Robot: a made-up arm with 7 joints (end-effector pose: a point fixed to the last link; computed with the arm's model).
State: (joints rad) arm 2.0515 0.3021 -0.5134 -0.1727 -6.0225 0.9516 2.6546
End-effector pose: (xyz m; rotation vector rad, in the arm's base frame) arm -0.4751 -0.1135 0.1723 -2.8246 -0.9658 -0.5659
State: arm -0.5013 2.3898 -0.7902 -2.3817 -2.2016 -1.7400 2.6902
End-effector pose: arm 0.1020 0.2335 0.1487 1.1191 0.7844 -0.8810
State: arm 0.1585 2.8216 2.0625 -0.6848 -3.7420 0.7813 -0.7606
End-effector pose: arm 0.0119 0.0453 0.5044 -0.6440 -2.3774 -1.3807
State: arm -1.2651 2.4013 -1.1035 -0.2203 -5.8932 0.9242 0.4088
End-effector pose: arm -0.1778 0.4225 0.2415 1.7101 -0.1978 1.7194
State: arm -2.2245 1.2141 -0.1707 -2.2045 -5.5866 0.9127 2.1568
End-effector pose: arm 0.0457 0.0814 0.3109 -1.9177 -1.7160 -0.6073
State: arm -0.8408 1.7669 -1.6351 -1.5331 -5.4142 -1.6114 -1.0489
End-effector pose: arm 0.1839 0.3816 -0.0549 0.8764 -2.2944 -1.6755
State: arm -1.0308 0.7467 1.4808 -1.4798 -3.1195 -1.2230 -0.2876
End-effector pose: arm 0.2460 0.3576 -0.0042 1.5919 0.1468 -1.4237
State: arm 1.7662 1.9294 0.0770 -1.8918 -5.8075 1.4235 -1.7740
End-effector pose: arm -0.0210 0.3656 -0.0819 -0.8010 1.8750 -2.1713
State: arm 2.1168 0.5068 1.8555 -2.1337 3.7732 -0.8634 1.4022
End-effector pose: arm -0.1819 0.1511 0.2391 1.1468 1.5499 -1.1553
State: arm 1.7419 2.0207 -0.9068 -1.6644 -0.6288 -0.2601 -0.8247
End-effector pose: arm -0.1457 0.3813 0.0284 -1.5878 0.1842 -2.2818
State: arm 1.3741 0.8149 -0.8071 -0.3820 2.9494 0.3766 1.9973
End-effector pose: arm -0.4622 0.2168 -0.0809 -0.8585 0.6522 -1.8165
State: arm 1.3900 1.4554 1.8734 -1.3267 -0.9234 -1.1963 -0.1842
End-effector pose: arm -0.0266 0.4031 0.2045 1.5530 -0.1803 -2.3984
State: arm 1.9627 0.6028 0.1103 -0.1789 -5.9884 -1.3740 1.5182
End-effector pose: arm -0.4786 0.0769 0.1825 0.8334 -0.2061 1.2239
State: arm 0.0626 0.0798 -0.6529 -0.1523 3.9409 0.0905 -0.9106
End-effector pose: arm 0.0046 0.0146 -0.5175 -0.1797 -0.0754 2.3896
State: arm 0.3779 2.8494 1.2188 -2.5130 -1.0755 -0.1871 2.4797
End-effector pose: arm 0.1477 -0.0591 0.2223 -0.0361 -0.9085 -2.4617
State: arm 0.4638 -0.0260 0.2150 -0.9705 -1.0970 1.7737 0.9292
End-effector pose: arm -0.0530 0.0319 -0.4838 1.4377 0.7660 0.5871
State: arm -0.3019 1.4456 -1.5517 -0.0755 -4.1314 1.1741 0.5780
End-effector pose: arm 0.0790 0.5036 -0.0844 0.7804 0.0830 1.7079
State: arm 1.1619 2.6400 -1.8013 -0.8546 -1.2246 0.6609 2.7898
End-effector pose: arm 0.1710 0.3870 0.2597 1.3586 0.8658 -1.2111
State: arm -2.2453 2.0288 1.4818 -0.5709 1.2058 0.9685 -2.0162
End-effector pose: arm -0.1351 0.4876 0.0760 -1.1724 2.4006 -0.9052
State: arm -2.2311 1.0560 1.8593 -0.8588 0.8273 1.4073 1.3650
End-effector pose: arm 0.2356 0.3483 0.2634 -3.1247 -0.0609 -0.1041
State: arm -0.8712 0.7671 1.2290 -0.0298 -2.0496 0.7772 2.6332
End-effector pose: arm 0.3584 0.3156 -0.1949 0.5385 -1.4315 2.0032
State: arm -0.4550 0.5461 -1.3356 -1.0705 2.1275 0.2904 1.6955
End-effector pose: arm 0.2435 0.0637 -0.4077 -0.6714 0.5840 1.9191
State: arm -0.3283 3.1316 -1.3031 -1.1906 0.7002 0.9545 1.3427
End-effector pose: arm -0.0627 0.1841 0.4252 2.4573 -0.7358 1.1205
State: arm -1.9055 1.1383 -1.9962 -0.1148 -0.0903 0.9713 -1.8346
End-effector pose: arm 0.3718 0.2826 0.2227 1.3783 1.9913 -0.7957
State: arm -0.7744 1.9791 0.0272 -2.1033 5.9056 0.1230 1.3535
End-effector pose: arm 0.1220 0.2130 0.2372 0.7066 -2.2587 -1.2240
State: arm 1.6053 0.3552 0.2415 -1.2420 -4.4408 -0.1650 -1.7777
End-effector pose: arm -0.4273 0.1030 -0.1429 0.7555 0.3832 0.1389
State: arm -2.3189 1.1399 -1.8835 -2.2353 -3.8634 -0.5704 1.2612
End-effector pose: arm 0.2637 0.0033 0.1803 -1.6332 -0.4177 0.1916
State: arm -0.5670 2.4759 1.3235 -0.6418 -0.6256 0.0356 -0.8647
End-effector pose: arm -0.1688 0.2255 0.4236 3.0042 -0.1408 0.6125
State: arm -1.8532 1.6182 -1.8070 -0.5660 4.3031 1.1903 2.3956
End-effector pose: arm 0.2489 0.4027 0.1946 2.1568 -1.9936 -1.0059
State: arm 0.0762 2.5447 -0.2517 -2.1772 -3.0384 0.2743 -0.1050
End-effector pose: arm 0.1897 0.1956 0.1846 -0.4833 -0.5384 0.4653
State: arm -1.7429 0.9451 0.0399 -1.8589 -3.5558 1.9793 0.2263
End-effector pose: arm 0.2224 0.0917 0.2946 -0.5536 -0.3108 -1.9641
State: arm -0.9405 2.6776 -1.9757 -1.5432 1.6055 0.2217 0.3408
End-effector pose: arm -0.1446 0.3743 0.1425 0.8227 -0.5660 0.8405
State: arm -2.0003 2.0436 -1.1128 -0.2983 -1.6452 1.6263 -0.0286
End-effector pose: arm -0.0146 0.4767 0.2019 2.0947 1.6169 1.3066
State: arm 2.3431 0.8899 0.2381 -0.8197 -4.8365 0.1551 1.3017
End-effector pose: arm -0.3795 0.2001 0.2545 1.9593 -0.1205 1.8184
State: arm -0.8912 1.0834 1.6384 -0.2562 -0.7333 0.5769 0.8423
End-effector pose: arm 0.2622 0.4412 -0.0706 0.0058 -1.1296 1.8858
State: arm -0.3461 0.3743 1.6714 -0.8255 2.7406 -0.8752 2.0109
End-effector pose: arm 0.1463 0.3027 -0.3679 0.3264 -0.0895 0.2651
